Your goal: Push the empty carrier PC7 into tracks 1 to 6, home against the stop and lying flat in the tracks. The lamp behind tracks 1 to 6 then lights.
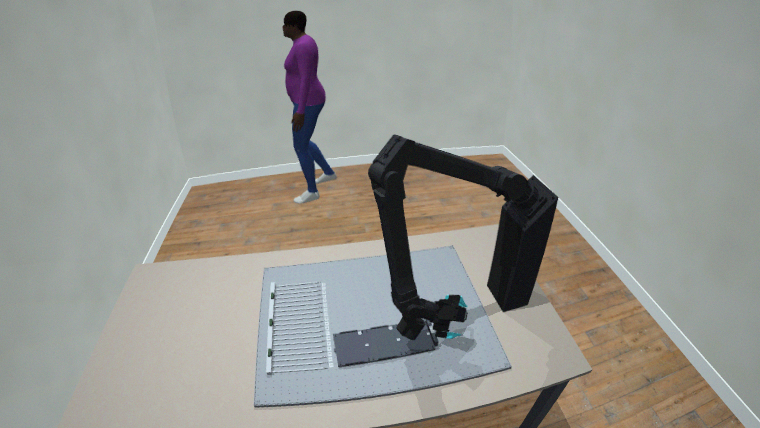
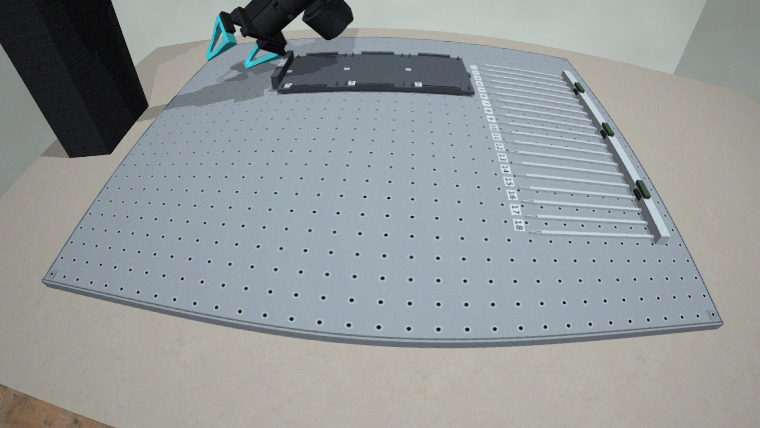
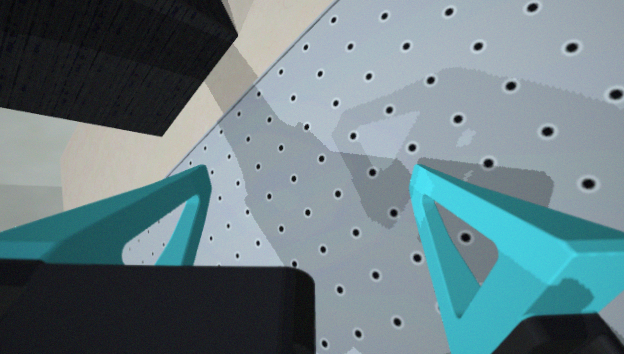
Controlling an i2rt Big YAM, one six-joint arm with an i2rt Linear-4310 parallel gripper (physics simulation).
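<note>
The dark carrier PC7 lies on the pegboard, its front end just short of the number labels of the tracks. Its raised end plate faces the arm's base. Tracks 1 to 6 are thin rails running to the white stop bar. The lamp behind them looks dark green, unlit. My gripper is open and empty, tilted, beyond the end plate on the base side. One finger is close to the end plate; contact cannot be told.
The perforated board lies on the beige table. The arm's black pedestal stands beside it. Higher-numbered tracks continue next to tracks 1 to 6. A person walks behind the table.
</note>
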